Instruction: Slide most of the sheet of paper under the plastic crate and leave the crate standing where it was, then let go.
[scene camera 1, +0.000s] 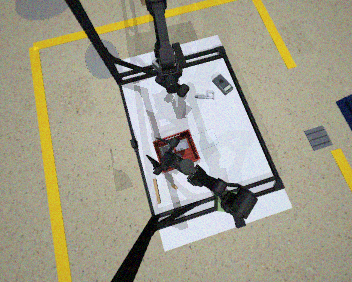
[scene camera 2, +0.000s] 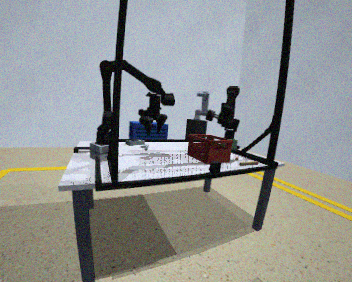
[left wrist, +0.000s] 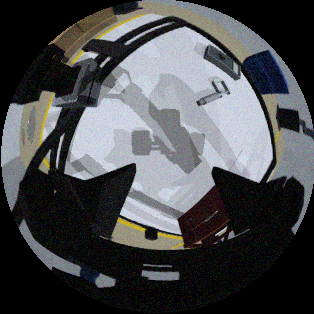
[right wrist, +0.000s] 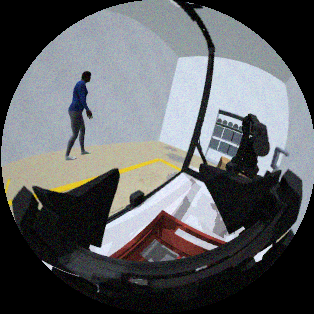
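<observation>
The red plastic crate (scene camera 1: 189, 154) (scene camera 2: 202, 150) (left wrist: 197, 222) (right wrist: 150, 230) stands upright near the table's left edge in scene camera 1. The sheet of paper (scene camera 1: 208, 141) barely stands out from the white table; a faint edge shows just right of the crate, and how much lies under it I cannot tell. My left gripper (scene camera 2: 154, 130) (left wrist: 175, 168) is open and empty, pointing down above the table, away from the crate. My right gripper (scene camera 1: 154, 147) (right wrist: 159, 169) is open and empty, its fingers above the crate's left part in scene camera 1 and hiding some of it.
A grey device (scene camera 1: 222, 84) (left wrist: 221, 61) and a pale slim tool (scene camera 1: 204, 95) (left wrist: 215, 92) lie near the left arm. A wooden stick (scene camera 1: 157, 191) (scene camera 2: 248, 163) lies below the crate in scene camera 1. A green object (scene camera 1: 222, 202) is beneath the right arm. Black bars edge the table.
</observation>
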